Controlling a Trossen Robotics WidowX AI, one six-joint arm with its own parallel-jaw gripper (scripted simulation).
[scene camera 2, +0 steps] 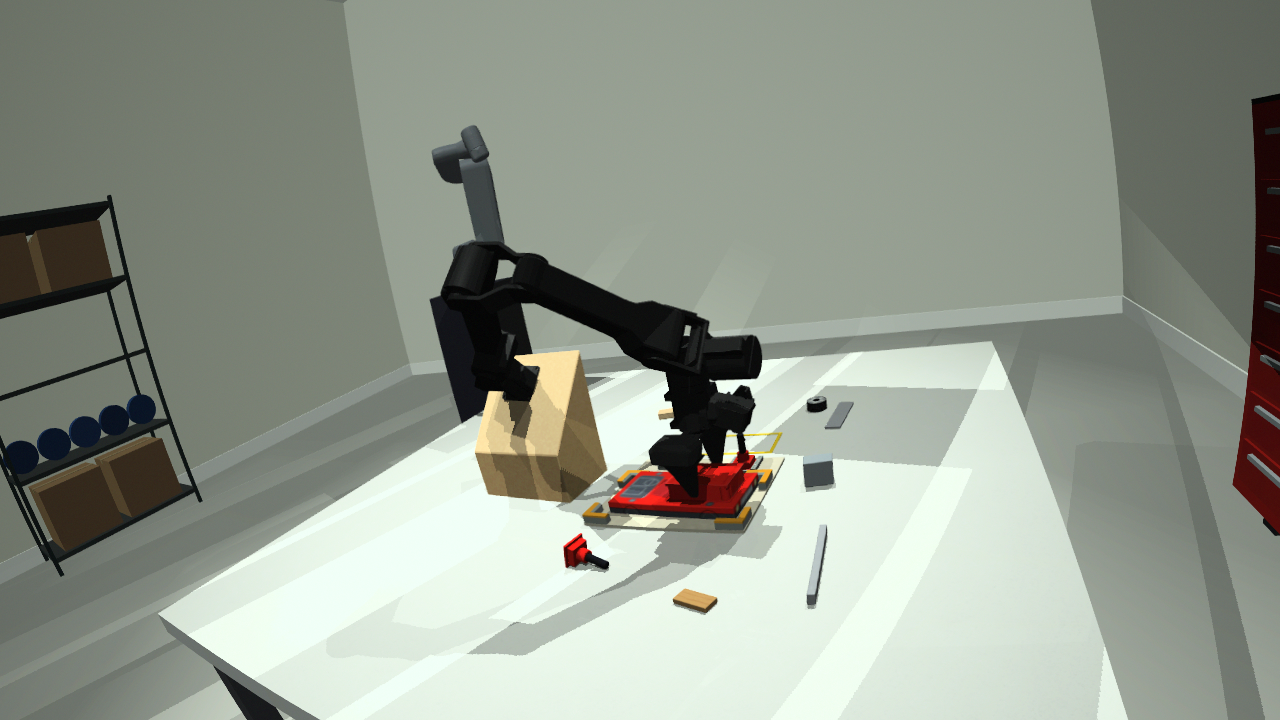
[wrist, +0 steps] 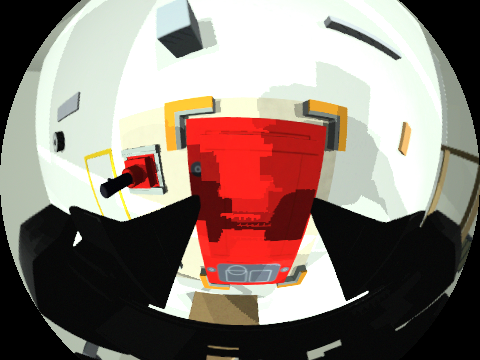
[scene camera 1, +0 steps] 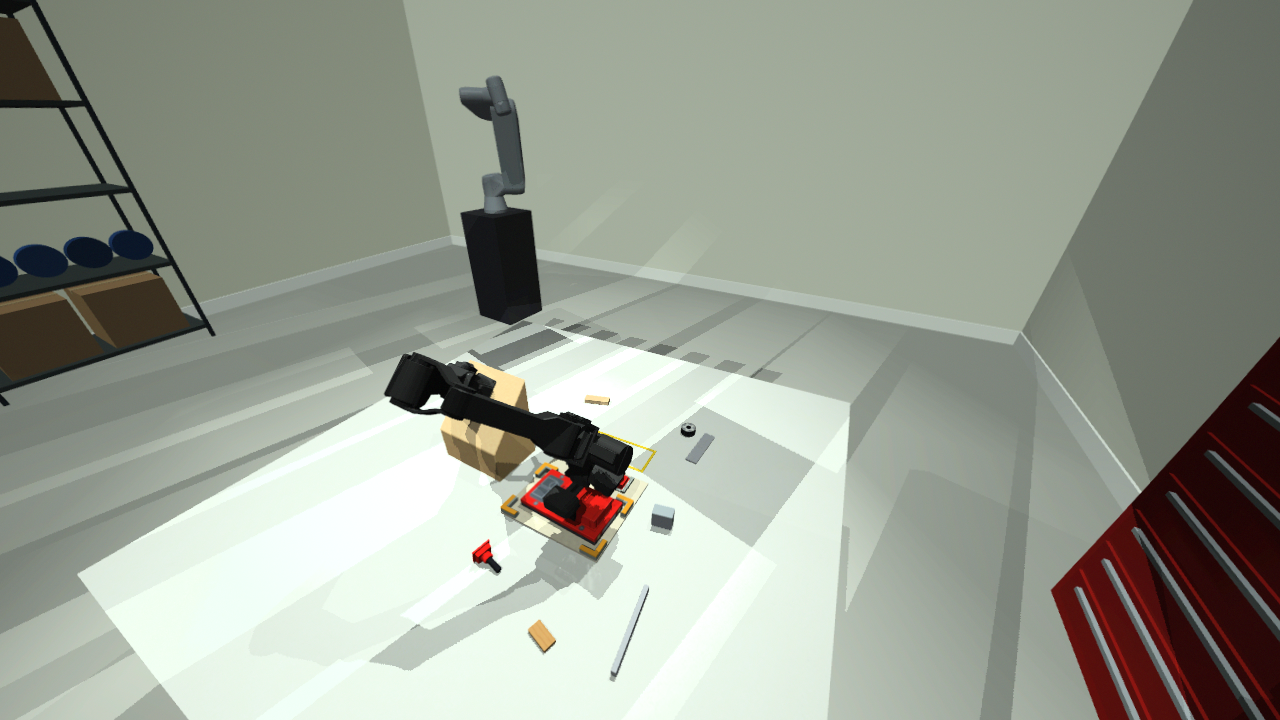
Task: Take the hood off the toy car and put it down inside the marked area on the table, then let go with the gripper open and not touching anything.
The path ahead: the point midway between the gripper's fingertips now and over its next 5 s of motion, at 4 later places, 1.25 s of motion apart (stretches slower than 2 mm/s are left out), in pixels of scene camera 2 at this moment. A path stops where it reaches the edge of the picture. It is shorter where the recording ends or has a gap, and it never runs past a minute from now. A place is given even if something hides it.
My gripper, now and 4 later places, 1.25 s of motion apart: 706,482; 703,468; 719,408; 718,392; 722,407
